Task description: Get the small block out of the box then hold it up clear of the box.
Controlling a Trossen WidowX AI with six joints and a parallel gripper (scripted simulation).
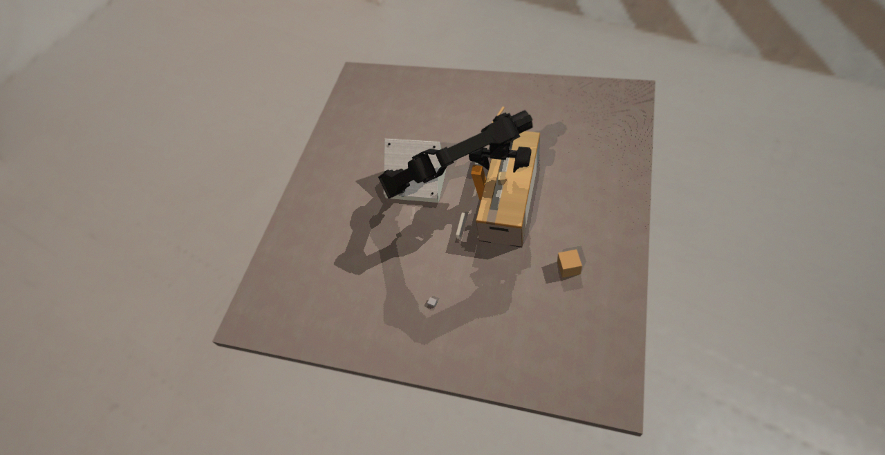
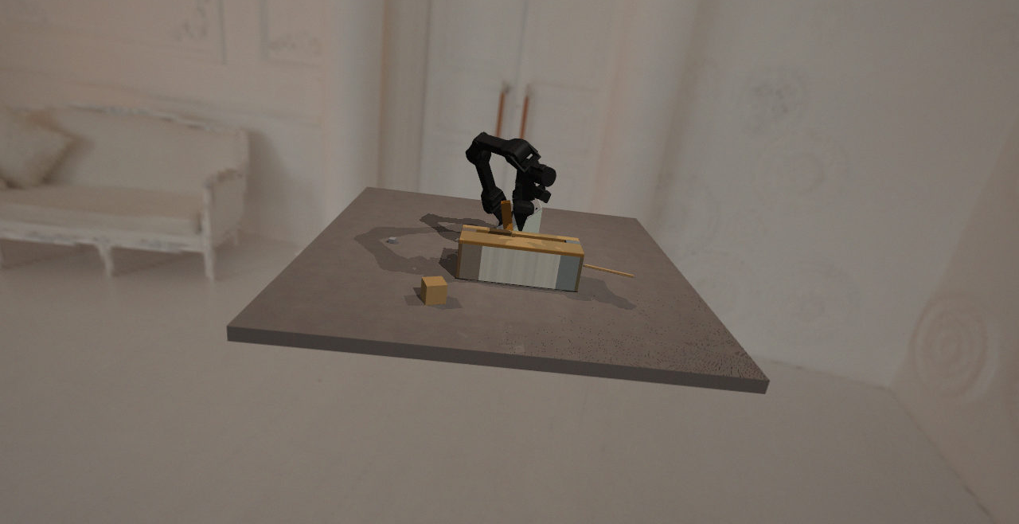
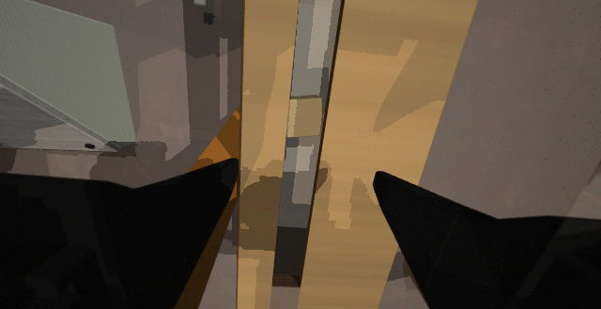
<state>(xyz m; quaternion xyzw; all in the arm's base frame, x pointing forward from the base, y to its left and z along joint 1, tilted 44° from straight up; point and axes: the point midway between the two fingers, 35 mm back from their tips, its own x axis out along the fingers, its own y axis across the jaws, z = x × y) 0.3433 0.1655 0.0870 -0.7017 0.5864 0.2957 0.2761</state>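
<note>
Now: the wooden box 2 cm behind my gripper tip, 1 cm to the left of it and 10 cm below it. The rest, counted from my gripper tip: orange bar 6 cm behind, 3 cm to the right, 5 cm below; then orange cube 27 cm ahead, 21 cm to the right, 13 cm below; then thin wooden stick 13 cm behind, 33 cm to the left, 16 cm below.
</note>
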